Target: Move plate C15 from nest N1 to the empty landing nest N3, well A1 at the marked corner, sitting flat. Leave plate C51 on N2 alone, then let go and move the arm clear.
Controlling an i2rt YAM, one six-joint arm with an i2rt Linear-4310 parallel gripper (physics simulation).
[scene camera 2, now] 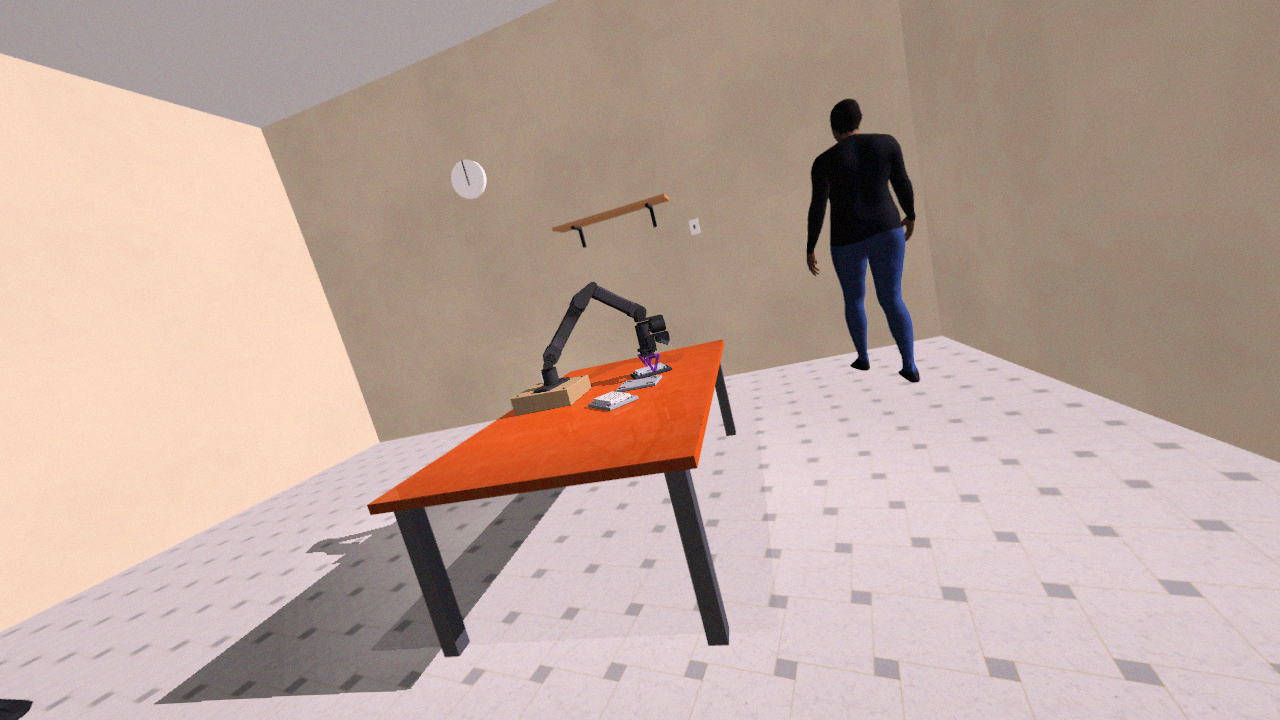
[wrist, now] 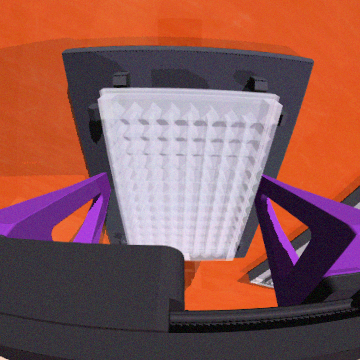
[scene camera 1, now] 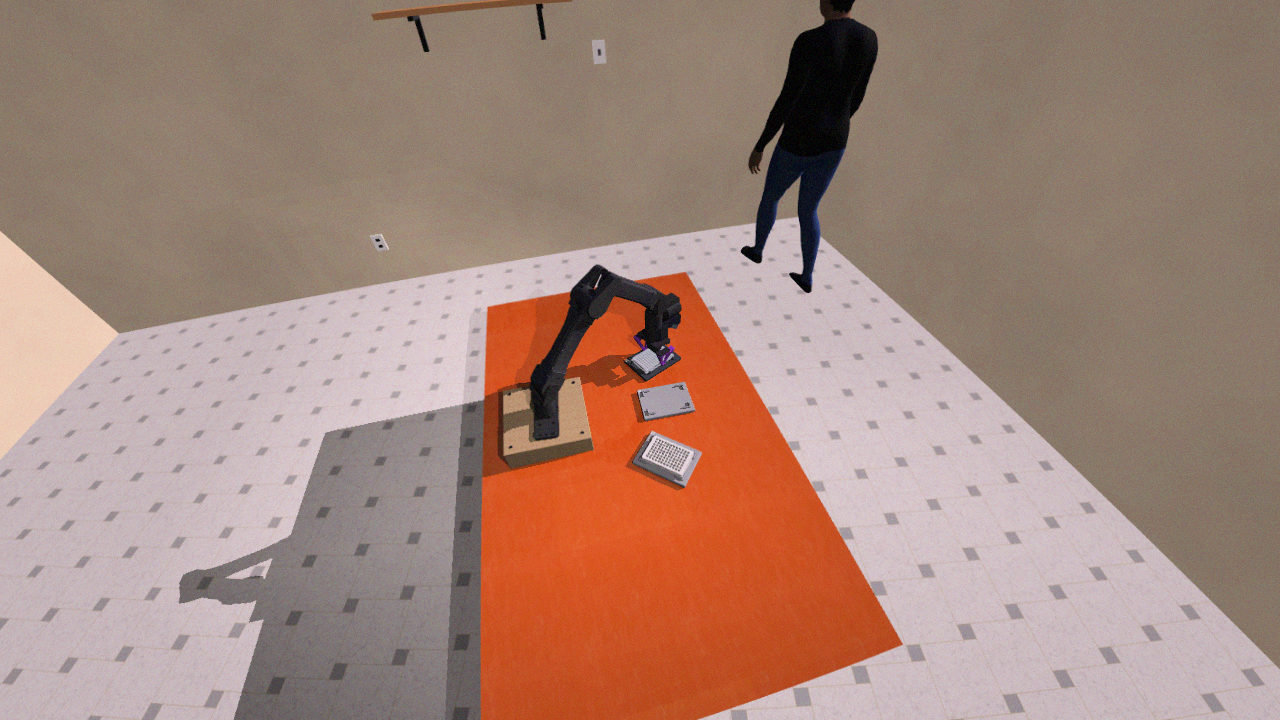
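A translucent many-well plate (scene camera 1: 643, 360) (wrist: 185, 135) sits on a dark nest (scene camera 1: 646, 376) (wrist: 165, 60), the farthest of three from camera 1; its name label is not readable. My gripper (scene camera 1: 654, 352) (scene camera 2: 649, 363) (wrist: 181, 180) is open, pointing down, low over this plate, with one purple finger beside each long side. Whether the fingertips touch it is unclear. The empty light grey nest (scene camera 1: 665, 402) (scene camera 2: 640, 383), with dark corner clips, is in the middle. A white well plate (scene camera 1: 668, 454) (scene camera 2: 612, 398) sits on the nearest grey nest (scene camera 1: 685, 480). No A1 mark is readable.
The arm's wooden base block (scene camera 1: 572, 442) (scene camera 2: 550, 396) stands at the left edge of the orange table (scene camera 1: 662, 591) (scene camera 2: 554, 456). Part of a light nest (wrist: 263, 279) shows at lower right in the wrist view. A person (scene camera 1: 823, 89) (scene camera 2: 868, 197) stands beyond the table.
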